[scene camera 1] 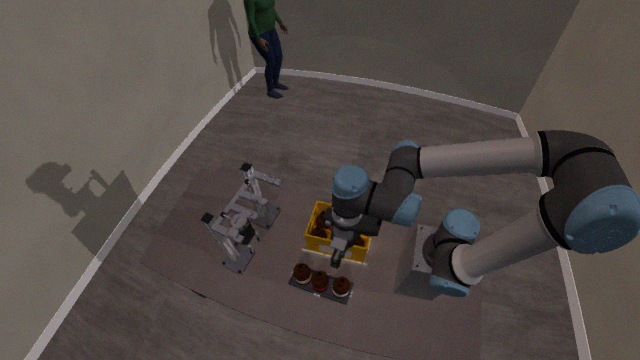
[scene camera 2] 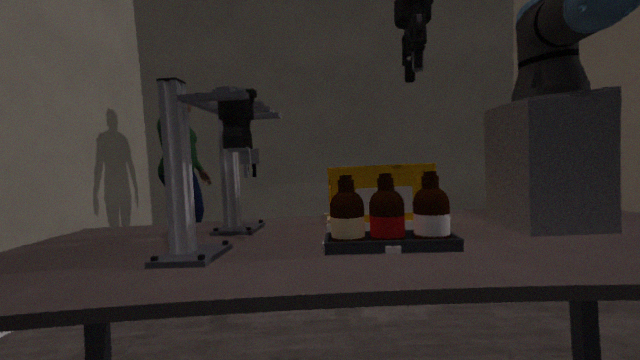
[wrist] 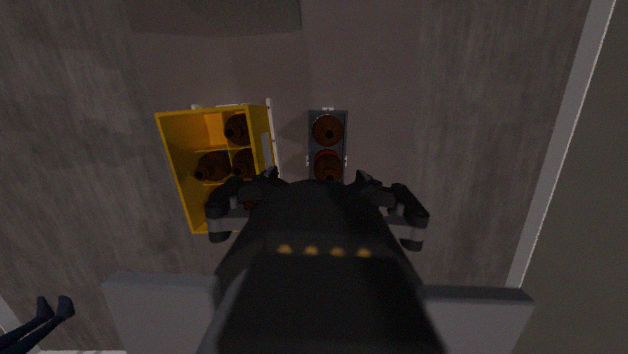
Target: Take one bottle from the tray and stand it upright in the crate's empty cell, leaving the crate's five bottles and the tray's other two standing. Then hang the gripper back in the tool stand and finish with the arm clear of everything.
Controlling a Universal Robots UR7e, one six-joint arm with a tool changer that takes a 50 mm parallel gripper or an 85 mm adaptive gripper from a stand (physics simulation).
Scene:
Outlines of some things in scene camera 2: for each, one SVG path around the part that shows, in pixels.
A cream-labelled bottle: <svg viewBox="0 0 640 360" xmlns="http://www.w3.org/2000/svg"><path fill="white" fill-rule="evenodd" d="M342 175L340 180L338 180L338 193L334 195L330 203L332 242L365 241L363 200L354 192L352 176Z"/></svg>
A red-labelled bottle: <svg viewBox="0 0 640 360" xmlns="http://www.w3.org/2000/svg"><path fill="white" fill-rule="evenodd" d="M379 174L379 178L377 178L378 191L372 195L369 202L371 241L405 240L404 201L401 195L394 190L391 173Z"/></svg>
A white-labelled bottle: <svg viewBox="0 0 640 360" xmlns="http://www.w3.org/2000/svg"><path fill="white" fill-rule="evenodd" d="M423 172L423 176L421 176L422 189L415 194L413 199L414 240L451 239L449 198L439 188L439 176L436 176L436 171Z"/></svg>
A gripper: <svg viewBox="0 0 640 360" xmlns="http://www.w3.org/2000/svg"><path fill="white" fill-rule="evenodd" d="M237 87L239 90L249 93L249 99L218 101L219 120L223 122L223 148L227 149L227 152L240 153L240 164L244 164L244 178L249 178L248 164L252 164L253 177L257 177L256 164L259 164L259 149L252 149L250 120L254 119L253 103L254 98L257 98L257 93L254 89Z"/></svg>

